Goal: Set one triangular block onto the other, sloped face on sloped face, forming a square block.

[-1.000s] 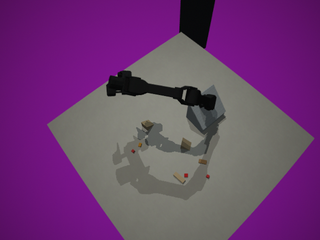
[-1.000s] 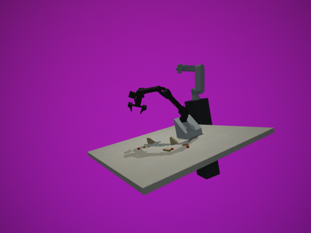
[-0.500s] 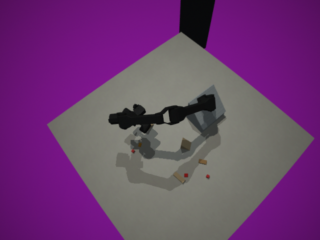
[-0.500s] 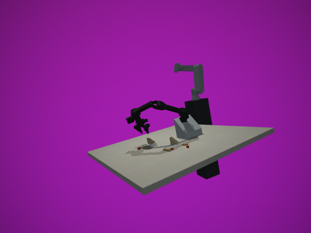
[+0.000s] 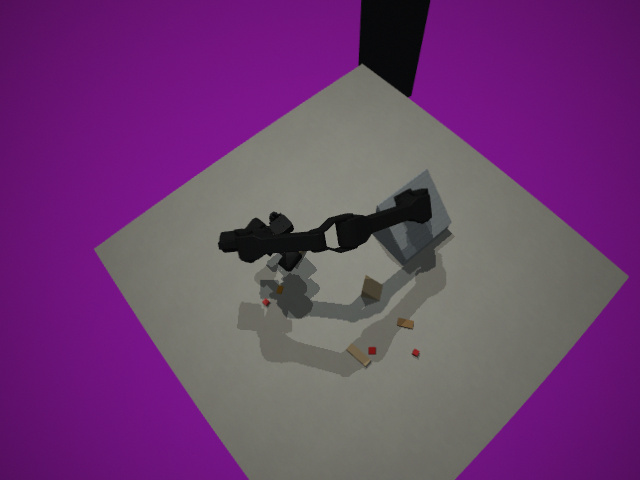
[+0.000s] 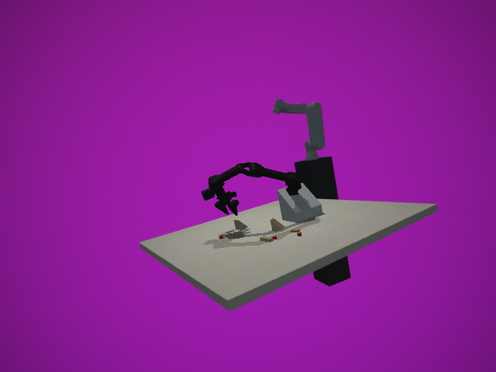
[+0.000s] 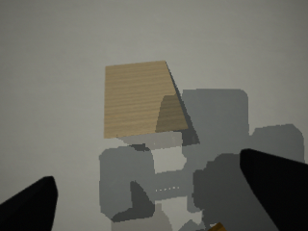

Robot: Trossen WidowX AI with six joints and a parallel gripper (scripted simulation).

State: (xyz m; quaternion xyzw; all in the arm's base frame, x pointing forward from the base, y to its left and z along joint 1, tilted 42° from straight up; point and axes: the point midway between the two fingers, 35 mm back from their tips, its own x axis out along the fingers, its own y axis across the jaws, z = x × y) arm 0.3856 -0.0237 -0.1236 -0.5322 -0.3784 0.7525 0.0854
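Right now my gripper tip is 7 cm short of the orange cube, 8 cm to the right of it and 9 cm above it.
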